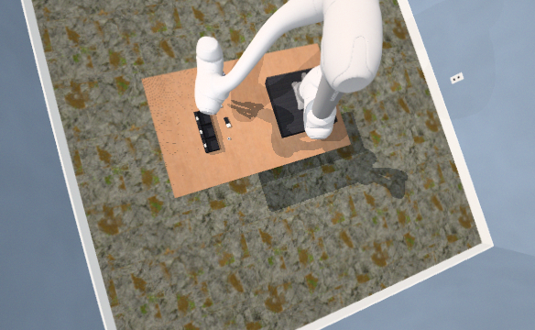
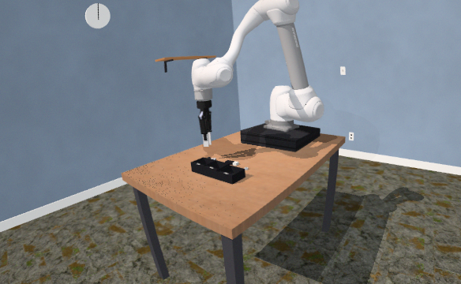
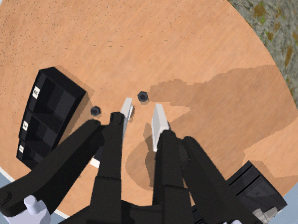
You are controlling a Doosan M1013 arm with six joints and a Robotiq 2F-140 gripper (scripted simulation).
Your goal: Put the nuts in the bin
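Right now the white piece is 4 cm to the left of my hand and 10 cm below it. Round my hand: pale nut 1 cm ahead, 26 cm to the left, 10 cm below; black bin row 12 cm ahead, 19 cm to the left, 8 cm below.
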